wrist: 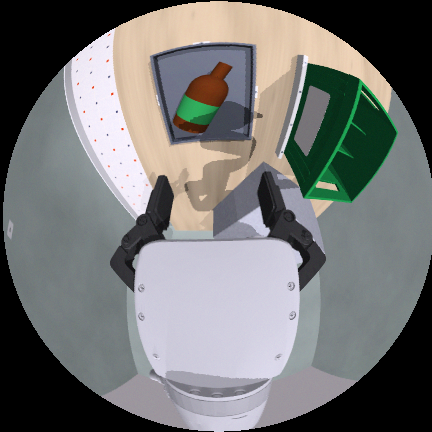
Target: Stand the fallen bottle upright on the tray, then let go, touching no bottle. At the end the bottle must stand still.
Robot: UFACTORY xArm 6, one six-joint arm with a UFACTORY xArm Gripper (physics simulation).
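Places are measured from the arm's base along level axes (x right, y ahead, z up), in millimetres.
Pixels of known places: gripper, between the fingertips: [214, 181].
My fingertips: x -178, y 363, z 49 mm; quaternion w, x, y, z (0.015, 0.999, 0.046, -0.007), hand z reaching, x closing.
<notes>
Ahead of a thing's pixels: the offset from my fingertips to its middle. "spot": to the spot under its first point.
A brown bottle {dx -22, dy +43, dz -194 mm} [206, 95] with a green label lies on its side in the grey tray {spot: dx -113, dy +29, dz -217 mm} [162, 100], in the upper middle of the wrist view. Its neck points up and to the right, its base down and to the left. My gripper [214, 181] is open and empty, with its fingers spread wide. In the view the fingertips are below the tray, apart from the bottle. A shadow falls across part of the bottle's lower right side and the tray floor.
A green crate {dx +264, dy +53, dz -148 mm} [356, 150] with compartments stands right of the tray, with a pale upright strip {spot: dx +160, dy +45, dz -210 mm} [292, 107] along its left side. A grey block-like base [240, 207] shows behind the right finger. A white dotted panel [95, 90] runs along the table's left side.
</notes>
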